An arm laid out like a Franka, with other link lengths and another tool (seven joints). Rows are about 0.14 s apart.
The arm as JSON. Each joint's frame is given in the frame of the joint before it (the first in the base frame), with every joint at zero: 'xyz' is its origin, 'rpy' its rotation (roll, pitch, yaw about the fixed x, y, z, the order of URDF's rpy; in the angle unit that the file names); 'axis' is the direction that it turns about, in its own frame. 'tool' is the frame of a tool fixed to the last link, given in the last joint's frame.
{
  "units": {
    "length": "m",
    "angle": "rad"
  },
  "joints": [
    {
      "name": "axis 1",
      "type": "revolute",
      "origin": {
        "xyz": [
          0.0,
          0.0,
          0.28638
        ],
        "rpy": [
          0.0,
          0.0,
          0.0
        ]
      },
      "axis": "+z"
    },
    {
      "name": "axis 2",
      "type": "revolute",
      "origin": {
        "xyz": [
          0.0,
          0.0,
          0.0
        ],
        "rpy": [
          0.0,
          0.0,
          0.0
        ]
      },
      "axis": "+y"
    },
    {
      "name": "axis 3",
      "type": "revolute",
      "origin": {
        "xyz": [
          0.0,
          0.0,
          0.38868
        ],
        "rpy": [
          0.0,
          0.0,
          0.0
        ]
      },
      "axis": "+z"
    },
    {
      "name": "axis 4",
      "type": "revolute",
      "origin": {
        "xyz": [
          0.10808,
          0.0,
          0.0
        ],
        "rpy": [
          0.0,
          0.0,
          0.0
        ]
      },
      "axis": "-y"
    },
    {
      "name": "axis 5",
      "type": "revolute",
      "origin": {
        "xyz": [
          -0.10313,
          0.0,
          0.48
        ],
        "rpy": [
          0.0,
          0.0,
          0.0
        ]
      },
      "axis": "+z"
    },
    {
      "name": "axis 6",
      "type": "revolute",
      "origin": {
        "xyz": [
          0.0,
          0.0,
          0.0
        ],
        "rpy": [
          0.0,
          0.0,
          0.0
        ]
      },
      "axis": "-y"
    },
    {
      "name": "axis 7",
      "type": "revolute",
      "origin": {
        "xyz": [
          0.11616,
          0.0,
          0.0
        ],
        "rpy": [
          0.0,
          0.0,
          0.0
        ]
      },
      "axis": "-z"
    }
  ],
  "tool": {
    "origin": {
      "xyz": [
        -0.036,
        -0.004,
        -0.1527
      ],
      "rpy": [
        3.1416,
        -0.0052,
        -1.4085
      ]
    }
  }
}
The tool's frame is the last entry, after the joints.
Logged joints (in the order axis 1, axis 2, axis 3, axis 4, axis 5, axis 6, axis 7), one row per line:
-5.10 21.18 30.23 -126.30 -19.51 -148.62 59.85
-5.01 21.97 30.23 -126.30 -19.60 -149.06 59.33
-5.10 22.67 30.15 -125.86 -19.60 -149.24 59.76
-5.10 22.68 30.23 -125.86 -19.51 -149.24 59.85
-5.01 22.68 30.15 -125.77 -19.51 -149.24 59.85
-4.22 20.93 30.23 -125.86 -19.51 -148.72 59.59
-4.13 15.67 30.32 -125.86 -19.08 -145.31 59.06
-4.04 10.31 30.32 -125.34 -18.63 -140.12 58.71
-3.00 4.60 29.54 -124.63 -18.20 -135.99 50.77
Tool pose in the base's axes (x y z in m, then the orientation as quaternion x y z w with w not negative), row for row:
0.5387 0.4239 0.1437 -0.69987 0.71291 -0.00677 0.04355
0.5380 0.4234 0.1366 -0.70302 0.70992 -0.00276 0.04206
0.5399 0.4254 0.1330 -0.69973 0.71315 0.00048 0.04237
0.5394 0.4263 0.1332 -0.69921 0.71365 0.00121 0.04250
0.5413 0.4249 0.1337 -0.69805 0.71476 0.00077 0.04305
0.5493 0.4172 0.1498 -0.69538 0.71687 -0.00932 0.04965
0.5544 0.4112 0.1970 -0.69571 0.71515 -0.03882 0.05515
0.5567 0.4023 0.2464 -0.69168 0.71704 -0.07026 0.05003
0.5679 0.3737 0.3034 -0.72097 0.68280 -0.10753 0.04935
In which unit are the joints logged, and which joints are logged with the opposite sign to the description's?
The joints are logged in degrees. Opposite sign: axis 1, axis 6.
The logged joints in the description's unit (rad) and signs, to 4 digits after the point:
0.0890 0.3697 0.5276 -2.2044 -0.3405 2.5939 1.0446
0.0874 0.3834 0.5276 -2.2044 -0.3421 2.6016 1.0355
0.0890 0.3957 0.5262 -2.1967 -0.3421 2.6047 1.0430
0.0890 0.3958 0.5276 -2.1967 -0.3405 2.6047 1.0446
0.0874 0.3958 0.5262 -2.1951 -0.3405 2.6047 1.0446
0.0737 0.3653 0.5276 -2.1967 -0.3405 2.5957 1.0400
0.0721 0.2735 0.5292 -2.1967 -0.3330 2.5361 1.0308
0.0705 0.1799 0.5292 -2.1876 -0.3252 2.4456 1.0247
0.0524 0.0803 0.5156 -2.1752 -0.3176 2.3735 0.8861

